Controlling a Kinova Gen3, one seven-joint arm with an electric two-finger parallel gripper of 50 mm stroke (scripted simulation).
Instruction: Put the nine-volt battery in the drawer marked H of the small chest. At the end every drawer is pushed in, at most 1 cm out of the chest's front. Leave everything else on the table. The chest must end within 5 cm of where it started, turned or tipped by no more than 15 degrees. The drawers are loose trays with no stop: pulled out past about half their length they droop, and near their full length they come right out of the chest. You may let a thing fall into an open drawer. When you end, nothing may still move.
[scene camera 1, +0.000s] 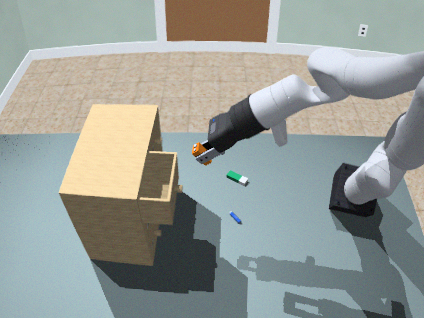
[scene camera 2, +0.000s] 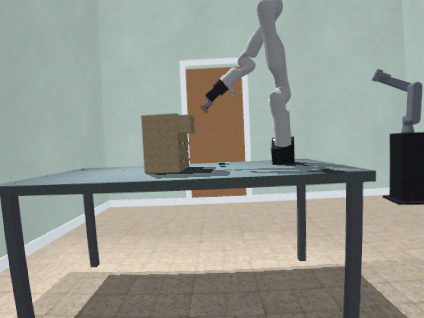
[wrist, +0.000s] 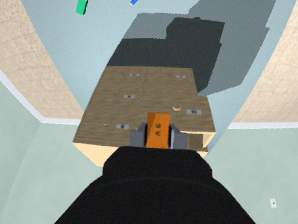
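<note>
From scene camera 1 you'd see the gripper (scene camera 1: 199, 155) and a wooden chest (scene camera 1: 100, 188). The wrist view has a nine-volt battery (wrist: 158, 124), plus the gripper (wrist: 157, 131) and the chest (wrist: 97, 152) again. And scene camera 2 gives you the chest (scene camera 2: 160, 134) too.
</note>
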